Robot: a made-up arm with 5 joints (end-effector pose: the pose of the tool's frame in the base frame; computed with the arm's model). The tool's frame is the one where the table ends.
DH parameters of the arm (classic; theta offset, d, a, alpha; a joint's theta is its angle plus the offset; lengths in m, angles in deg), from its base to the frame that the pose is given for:
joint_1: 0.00 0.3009 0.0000 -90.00
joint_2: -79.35 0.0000 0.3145 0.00
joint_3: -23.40 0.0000 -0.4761 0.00
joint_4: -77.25 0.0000 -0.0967 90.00
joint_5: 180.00 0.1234 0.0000 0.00
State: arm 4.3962 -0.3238 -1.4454 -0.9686 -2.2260
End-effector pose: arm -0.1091 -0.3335 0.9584 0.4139 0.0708 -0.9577
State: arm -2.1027 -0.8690 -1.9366 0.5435 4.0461
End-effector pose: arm 0.0564 0.0958 1.1710 0.9292 0.0625 -1.1162
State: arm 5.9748 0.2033 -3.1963 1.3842 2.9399
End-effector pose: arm 0.1942 -0.0619 1.1680 0.0825 1.5444 -0.4053
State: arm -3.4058 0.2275 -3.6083 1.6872 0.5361
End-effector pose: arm -0.0240 0.0065 1.1262 -0.5656 -1.3371 0.2225
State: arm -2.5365 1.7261 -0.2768 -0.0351 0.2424
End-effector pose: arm 0.2127 0.1471 -0.0797 -0.3189 1.7391 0.6212
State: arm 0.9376 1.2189 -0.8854 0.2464 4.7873
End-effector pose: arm 0.1602 0.2182 -0.2765 -0.9944 -2.6903 0.8226
